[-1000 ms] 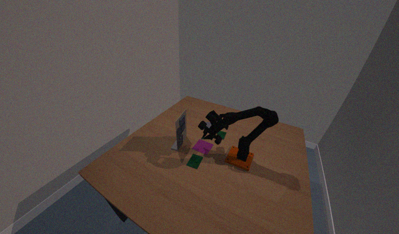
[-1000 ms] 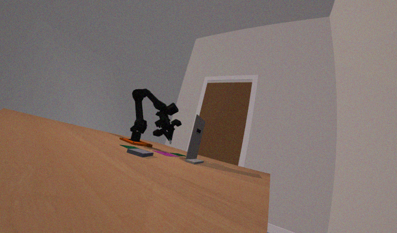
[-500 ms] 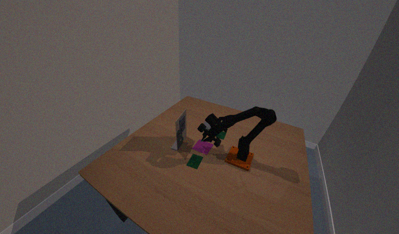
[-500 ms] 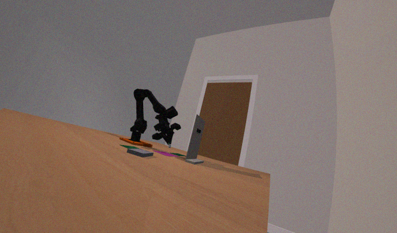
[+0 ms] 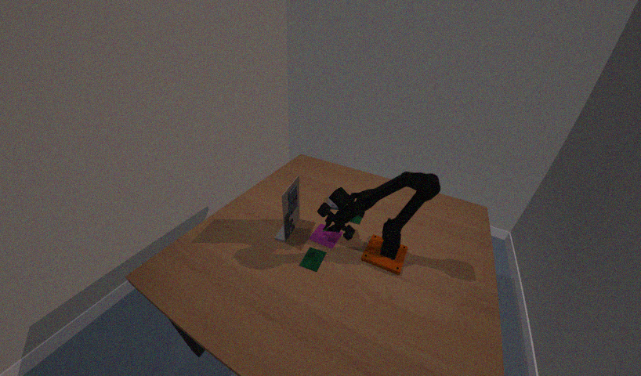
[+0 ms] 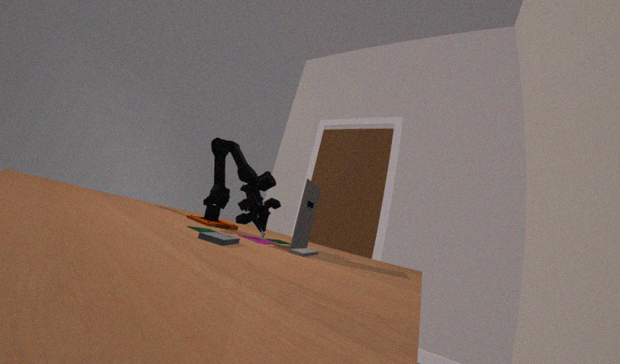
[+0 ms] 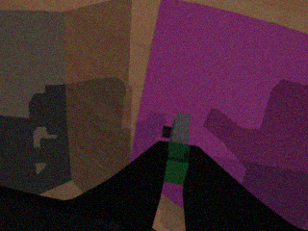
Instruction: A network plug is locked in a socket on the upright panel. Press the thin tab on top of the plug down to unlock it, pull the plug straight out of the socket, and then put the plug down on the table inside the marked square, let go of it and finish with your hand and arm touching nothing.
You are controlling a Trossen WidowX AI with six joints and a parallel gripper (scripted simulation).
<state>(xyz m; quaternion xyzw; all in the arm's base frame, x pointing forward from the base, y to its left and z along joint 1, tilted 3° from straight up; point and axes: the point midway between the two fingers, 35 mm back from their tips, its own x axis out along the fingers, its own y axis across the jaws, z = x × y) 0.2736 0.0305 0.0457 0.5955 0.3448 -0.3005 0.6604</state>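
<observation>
My gripper tip is 10 mm past the magenta marked square and 30 mm above it. Round my gripper tip: network plug right at my gripper tip; then grey upright panel 150 mm ahead, 50 mm to the left, 80 mm above; then flat grey block 70 mm ahead, 240 mm to the right, 30 mm below.
</observation>
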